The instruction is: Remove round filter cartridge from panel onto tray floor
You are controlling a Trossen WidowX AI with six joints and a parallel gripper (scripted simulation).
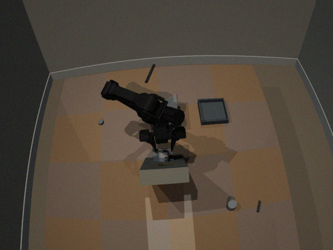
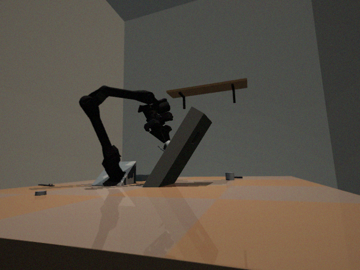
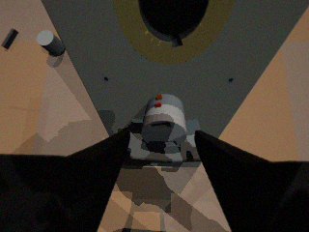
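The round filter cartridge lies 10 mm ahead of my gripper tip and 10 mm below it. The rest, counted from my gripper tip: dark tray: 340 mm behind, 250 mm to the left, 170 mm below; then service panel: 50 mm ahead, 40 mm below.
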